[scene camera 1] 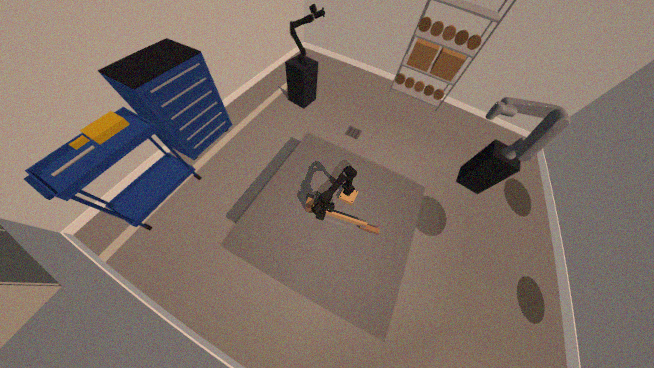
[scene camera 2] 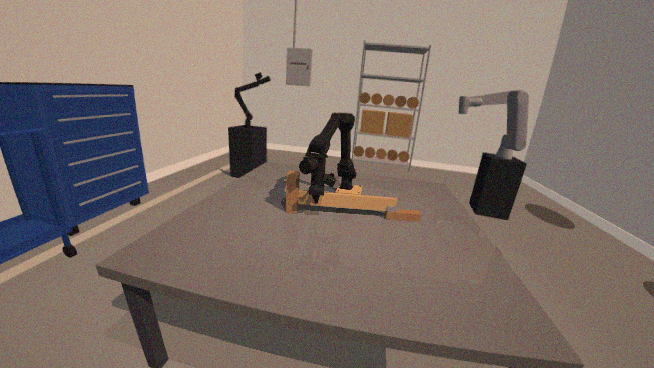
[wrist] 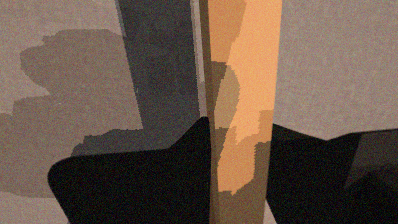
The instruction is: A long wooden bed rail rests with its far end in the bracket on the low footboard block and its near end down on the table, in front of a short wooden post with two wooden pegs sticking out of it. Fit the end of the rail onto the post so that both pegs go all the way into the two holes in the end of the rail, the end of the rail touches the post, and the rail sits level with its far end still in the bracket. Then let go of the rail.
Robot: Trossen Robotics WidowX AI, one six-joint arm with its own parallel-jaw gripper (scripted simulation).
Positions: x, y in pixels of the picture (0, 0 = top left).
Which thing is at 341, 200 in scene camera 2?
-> A wooden rail.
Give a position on a wooden rail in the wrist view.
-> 240, 52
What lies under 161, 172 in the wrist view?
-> My gripper.
